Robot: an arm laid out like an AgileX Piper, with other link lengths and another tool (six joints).
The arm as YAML. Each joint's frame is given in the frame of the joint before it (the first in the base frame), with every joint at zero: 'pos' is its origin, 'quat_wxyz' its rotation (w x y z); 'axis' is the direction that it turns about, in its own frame. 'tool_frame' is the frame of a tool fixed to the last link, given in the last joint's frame.
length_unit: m
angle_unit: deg
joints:
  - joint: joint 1
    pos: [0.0, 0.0, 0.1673]
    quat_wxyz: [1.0, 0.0, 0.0, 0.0]
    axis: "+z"
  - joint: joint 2
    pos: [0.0, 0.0, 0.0]
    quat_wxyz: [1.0, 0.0, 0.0, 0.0]
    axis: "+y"
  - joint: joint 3
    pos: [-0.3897, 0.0, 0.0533]
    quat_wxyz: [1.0, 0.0, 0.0, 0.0]
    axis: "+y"
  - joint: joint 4
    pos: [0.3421, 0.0, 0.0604]
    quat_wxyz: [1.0, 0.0, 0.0, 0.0]
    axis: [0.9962, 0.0, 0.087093]
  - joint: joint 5
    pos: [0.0, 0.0, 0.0]
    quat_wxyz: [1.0, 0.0, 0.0, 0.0]
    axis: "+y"
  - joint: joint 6
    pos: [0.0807, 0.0, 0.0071]
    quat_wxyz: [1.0, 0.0, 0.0, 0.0]
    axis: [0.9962, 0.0, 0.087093]
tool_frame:
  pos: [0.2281, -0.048, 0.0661]
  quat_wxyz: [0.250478, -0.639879, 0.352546, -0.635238]
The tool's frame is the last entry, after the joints.
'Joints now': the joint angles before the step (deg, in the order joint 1, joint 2, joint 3, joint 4, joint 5, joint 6). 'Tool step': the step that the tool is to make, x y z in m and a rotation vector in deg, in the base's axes. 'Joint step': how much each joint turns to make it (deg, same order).
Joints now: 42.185 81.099 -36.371 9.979 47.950 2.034
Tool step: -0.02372 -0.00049 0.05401 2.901 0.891 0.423
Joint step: 0.000 -8.445 -2.604 2.042 9.941 0.000
